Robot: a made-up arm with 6 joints. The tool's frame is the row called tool.
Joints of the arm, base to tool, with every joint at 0 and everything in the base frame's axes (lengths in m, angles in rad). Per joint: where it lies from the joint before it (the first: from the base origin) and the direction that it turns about. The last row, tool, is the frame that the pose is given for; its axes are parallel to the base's.
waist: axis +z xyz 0 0 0.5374
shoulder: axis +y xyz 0.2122 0 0
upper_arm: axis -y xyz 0 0 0.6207
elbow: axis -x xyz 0 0 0.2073
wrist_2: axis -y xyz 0.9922 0 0
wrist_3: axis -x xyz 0.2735 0 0
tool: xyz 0 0 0
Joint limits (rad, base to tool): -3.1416..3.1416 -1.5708..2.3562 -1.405..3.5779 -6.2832..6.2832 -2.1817..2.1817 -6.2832..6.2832
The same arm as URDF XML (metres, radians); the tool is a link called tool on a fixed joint. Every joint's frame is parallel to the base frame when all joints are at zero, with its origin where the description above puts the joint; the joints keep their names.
<robot name="arm">
  <link name="base_link"/>
  <link name="link1"/>
  <link name="link2"/>
  <link name="link3"/>
  <link name="link4"/>
  <link name="link5"/>
  <link name="link6"/>
  <link name="tool"/>
  <joint name="waist" type="revolute">
    <parent link="base_link"/>
    <child link="link1"/>
    <origin xyz="0.0000 0.0000 0.5374" rpy="0.0000 0.0000 0.0000"/>
    <axis xyz="0 0 1"/>
    <limit lower="-3.1416" upper="3.1416"/>
  </joint>
  <joint name="shoulder" type="revolute">
    <parent link="link1"/>
    <child link="link2"/>
    <origin xyz="0.2122 0.0000 0.0000" rpy="0.0000 0.0000 0.0000"/>
    <axis xyz="0 1 0"/>
    <limit lower="-1.5708" upper="2.3562"/>
  </joint>
  <joint name="upper_arm" type="revolute">
    <parent link="link2"/>
    <child link="link3"/>
    <origin xyz="0.0000 0.0000 0.6207" rpy="0.0000 0.0000 0.0000"/>
    <axis xyz="0 -1 0"/>
    <limit lower="-1.4050" upper="3.5779"/>
  </joint>
  <joint name="elbow" type="revolute">
    <parent link="link3"/>
    <child link="link4"/>
    <origin xyz="0.0000 0.0000 0.2073" rpy="0.0000 0.0000 0.0000"/>
    <axis xyz="-1 0 0"/>
    <limit lower="-6.2832" upper="6.2832"/>
  </joint>
  <joint name="wrist_2" type="revolute">
    <parent link="link4"/>
    <child link="link5"/>
    <origin xyz="0.9922 0.0000 0.0000" rpy="0.0000 0.0000 0.0000"/>
    <axis xyz="0 -1 0"/>
    <limit lower="-2.1817" upper="2.1817"/>
  </joint>
  <joint name="wrist_3" type="revolute">
    <parent link="link5"/>
    <child link="link6"/>
    <origin xyz="0.2735 0.0000 0.0000" rpy="0.0000 0.0000 0.0000"/>
    <axis xyz="-1 0 0"/>
    <limit lower="-6.2832" upper="6.2832"/>
  </joint>
  <joint name="tool_fixed" type="fixed">
    <parent link="link6"/>
    <child link="tool"/>
    <origin xyz="0.0000 0.0000 0.0000" rpy="0.0000 0.0000 0.0000"/>
  </joint>
</robot>

